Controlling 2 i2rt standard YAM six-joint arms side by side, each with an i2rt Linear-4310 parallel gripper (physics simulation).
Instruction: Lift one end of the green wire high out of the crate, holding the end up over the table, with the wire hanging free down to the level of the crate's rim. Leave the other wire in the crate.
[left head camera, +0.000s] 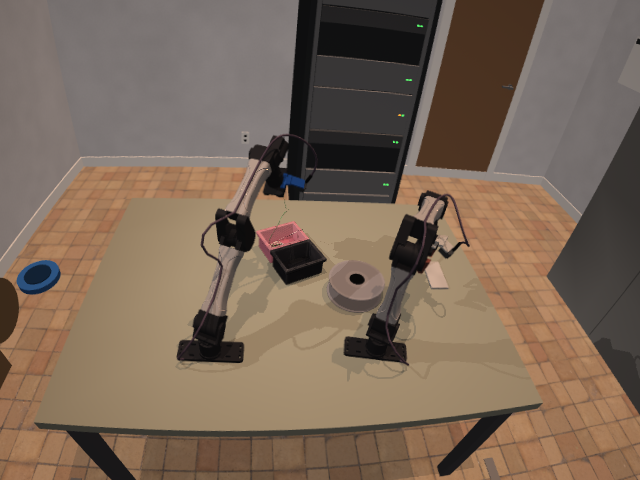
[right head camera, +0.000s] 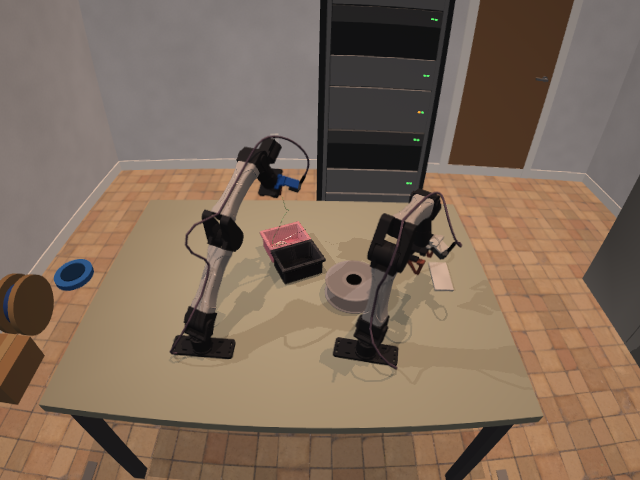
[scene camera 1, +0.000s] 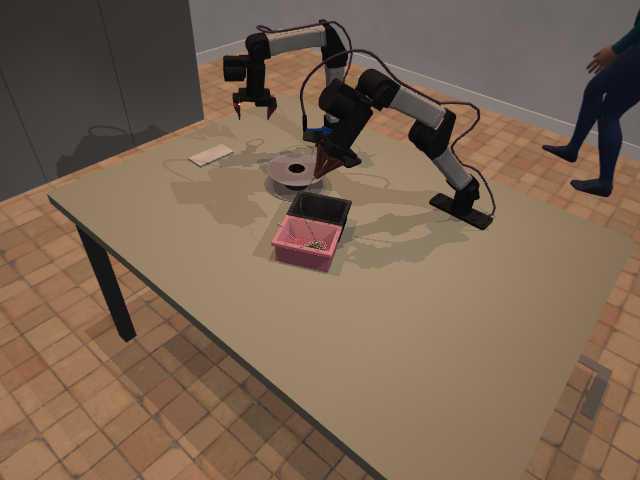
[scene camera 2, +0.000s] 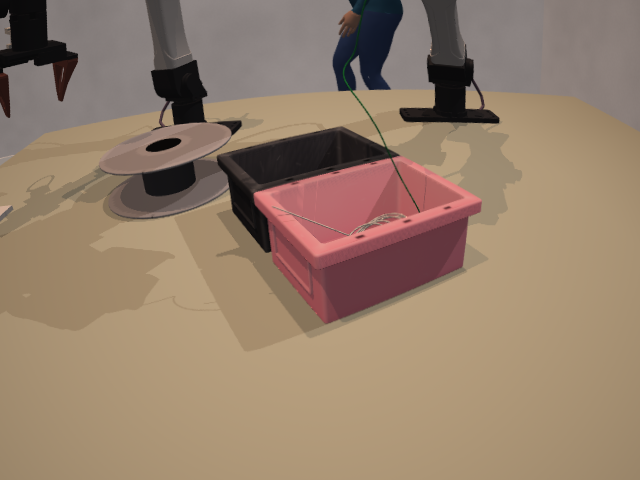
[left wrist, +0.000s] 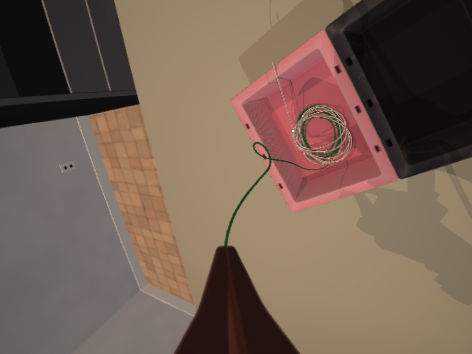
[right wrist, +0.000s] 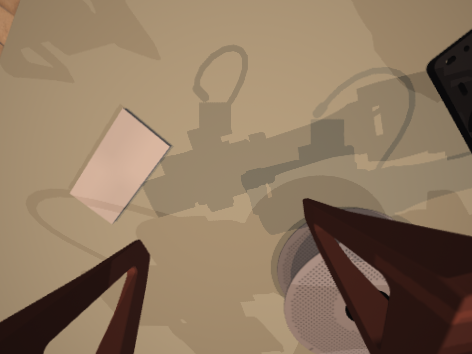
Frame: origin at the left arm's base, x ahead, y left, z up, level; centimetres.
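Seen in the pictures: left gripper, fingertip midpoint: (left head camera: 281, 193) (right head camera: 279, 194) (scene camera 1: 315, 177) (left wrist: 224, 255); right gripper, fingertip midpoint: (right head camera: 423, 265) (scene camera 1: 253, 118) (scene camera 2: 35, 108) (right wrist: 222, 228); left arm's base, link origin: (left head camera: 210, 352) (right head camera: 203, 347) (scene camera 1: 460, 211) (scene camera 2: 450, 117); right arm's base, link origin: (left head camera: 375, 350) (right head camera: 365, 352).
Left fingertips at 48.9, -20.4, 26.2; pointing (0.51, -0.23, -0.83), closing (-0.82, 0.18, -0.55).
Offsets run from my left fingertips to a thing's top centre, as dx, dy, dz.
My left gripper (scene camera 1: 316, 177) (left wrist: 224, 255) is shut on the end of the green wire (scene camera 1: 302, 205) (scene camera 2: 382, 136) high above the pink crate @(+0.6, -1.4, -18.9) (scene camera 1: 305, 259) (scene camera 2: 392, 268) (left wrist: 348, 90). The wire hangs in a bent line from the fingertips down into the crate, with a small loop in the left wrist view. Its remaining turns lie coiled on the crate floor, mixed with the white wire (scene camera 2: 379, 219) (left wrist: 282, 94), whose straight end points up toward the rim. My right gripper (scene camera 1: 254, 116) (scene camera 2: 34, 106) (right wrist: 222, 228) is open and empty, away from the crate.
A black crate @(-10.8, -7.1, -18.9) (left head camera: 302, 272) (scene camera 2: 248, 211) stands against the pink crate. A grey spool @(-21.9, -27.5, -19.7) (left head camera: 343, 279) (scene camera 1: 279, 170) (scene camera 2: 124, 155) (right wrist: 310, 300) stands on the table beside the black crate. A pale flat card @(-12.8, -61.8, -25.4) (left head camera: 436, 275) (scene camera 1: 210, 155) (right wrist: 120, 165) lies below the right arm.
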